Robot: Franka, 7 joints.
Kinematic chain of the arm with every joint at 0, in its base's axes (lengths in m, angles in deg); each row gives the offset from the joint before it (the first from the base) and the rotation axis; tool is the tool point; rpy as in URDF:
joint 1: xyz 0 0 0.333 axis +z
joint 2: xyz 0 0 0 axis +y
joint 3: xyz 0 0 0.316 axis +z
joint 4: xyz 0.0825 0 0 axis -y
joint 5: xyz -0.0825 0 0.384 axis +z
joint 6: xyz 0 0 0 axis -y
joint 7: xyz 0.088 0 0 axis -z
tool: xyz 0 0 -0.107 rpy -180 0 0
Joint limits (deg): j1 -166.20..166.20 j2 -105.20..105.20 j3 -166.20..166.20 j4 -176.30..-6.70 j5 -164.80..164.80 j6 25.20..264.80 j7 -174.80..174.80
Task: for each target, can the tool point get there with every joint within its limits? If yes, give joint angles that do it. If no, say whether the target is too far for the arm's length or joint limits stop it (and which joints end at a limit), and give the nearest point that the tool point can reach.
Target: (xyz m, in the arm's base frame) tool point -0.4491 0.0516 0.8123
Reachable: yes | joints -78.52 -48.49 -42.89 -90.90 -102.77 58.61 -148.04
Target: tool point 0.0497 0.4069 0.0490
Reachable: yes | joints 99.91 47.47 0.96 -129.82 -89.58 74.23 72.18
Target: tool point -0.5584 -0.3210 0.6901
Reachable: yes | joints 78.58 -62.71 76.71 -58.73 -4.28 90.58 122.32
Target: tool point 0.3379 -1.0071 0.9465
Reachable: no: too far | nearest point 0.2363 -0.7043 0.7620 | short by 0.369 m
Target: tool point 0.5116 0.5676 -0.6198
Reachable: no: too far | nearest point 0.3746 0.4156 -0.2834 | short by 0.394 m
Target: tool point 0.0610 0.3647 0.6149
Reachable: yes | joints 70.32 -44.29 11.68 -145.77 -129.26 125.11 8.35
